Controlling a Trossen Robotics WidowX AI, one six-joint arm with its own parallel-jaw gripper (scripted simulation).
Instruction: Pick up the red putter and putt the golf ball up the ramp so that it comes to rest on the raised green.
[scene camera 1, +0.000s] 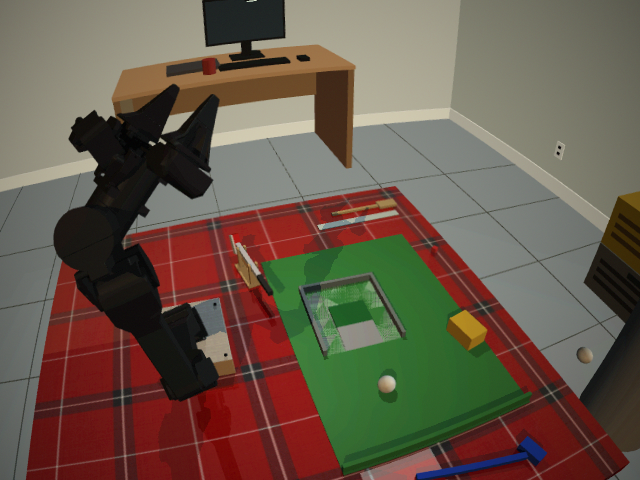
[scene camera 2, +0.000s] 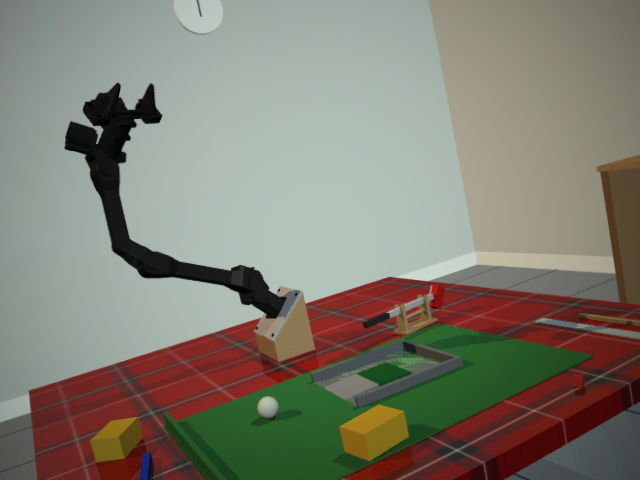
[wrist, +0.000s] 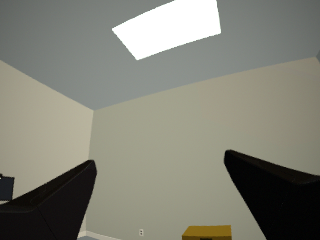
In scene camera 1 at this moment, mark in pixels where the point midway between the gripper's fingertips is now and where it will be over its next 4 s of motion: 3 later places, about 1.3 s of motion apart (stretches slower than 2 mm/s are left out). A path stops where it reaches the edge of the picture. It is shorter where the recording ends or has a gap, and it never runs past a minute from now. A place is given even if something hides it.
My gripper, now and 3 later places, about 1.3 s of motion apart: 195, 90; 284, 183; 265, 287; 265, 286
